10 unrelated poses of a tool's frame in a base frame.
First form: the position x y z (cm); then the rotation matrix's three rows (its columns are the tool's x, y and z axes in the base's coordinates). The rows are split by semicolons.
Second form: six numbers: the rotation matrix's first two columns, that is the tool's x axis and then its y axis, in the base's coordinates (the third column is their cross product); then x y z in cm. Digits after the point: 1 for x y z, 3 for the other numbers.
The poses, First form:
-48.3, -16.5, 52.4; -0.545, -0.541, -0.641; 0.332, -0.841, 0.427; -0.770, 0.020, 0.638
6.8, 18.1, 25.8; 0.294, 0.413, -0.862; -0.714, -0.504, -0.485; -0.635, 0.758, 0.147
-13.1, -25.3, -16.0; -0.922, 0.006, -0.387; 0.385, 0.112, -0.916; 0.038, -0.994, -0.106
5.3, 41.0, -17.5; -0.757, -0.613, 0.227; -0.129, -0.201, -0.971; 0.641, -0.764, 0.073
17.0, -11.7, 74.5; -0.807, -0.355, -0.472; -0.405, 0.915, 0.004; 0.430, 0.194, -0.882
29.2, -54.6, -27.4; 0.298, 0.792, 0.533; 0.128, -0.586, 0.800; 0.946, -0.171, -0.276
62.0, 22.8, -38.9; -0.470, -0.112, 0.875; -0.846, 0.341, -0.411; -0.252, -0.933, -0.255
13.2, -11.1, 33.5; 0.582, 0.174, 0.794; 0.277, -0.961, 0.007; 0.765, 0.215, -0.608
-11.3, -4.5, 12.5; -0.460, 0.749, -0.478; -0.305, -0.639, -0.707; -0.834, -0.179, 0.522
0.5, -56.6, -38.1; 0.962, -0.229, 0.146; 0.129, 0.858, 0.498; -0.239, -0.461, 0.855
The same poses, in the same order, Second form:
-0.545, 0.332, -0.770, -0.541, -0.841, 0.020, -48.3, -16.5, 52.4
0.294, -0.714, -0.635, 0.413, -0.504, 0.758, 6.8, 18.1, 25.8
-0.922, 0.385, 0.038, 0.006, 0.112, -0.994, -13.1, -25.3, -16.0
-0.757, -0.129, 0.641, -0.613, -0.201, -0.764, 5.3, 41.0, -17.5
-0.807, -0.405, 0.430, -0.355, 0.915, 0.194, 17.0, -11.7, 74.5
0.298, 0.128, 0.946, 0.792, -0.586, -0.171, 29.2, -54.6, -27.4
-0.470, -0.846, -0.252, -0.112, 0.341, -0.933, 62.0, 22.8, -38.9
0.582, 0.277, 0.765, 0.174, -0.961, 0.215, 13.2, -11.1, 33.5
-0.460, -0.305, -0.834, 0.749, -0.639, -0.179, -11.3, -4.5, 12.5
0.962, 0.129, -0.239, -0.229, 0.858, -0.461, 0.5, -56.6, -38.1

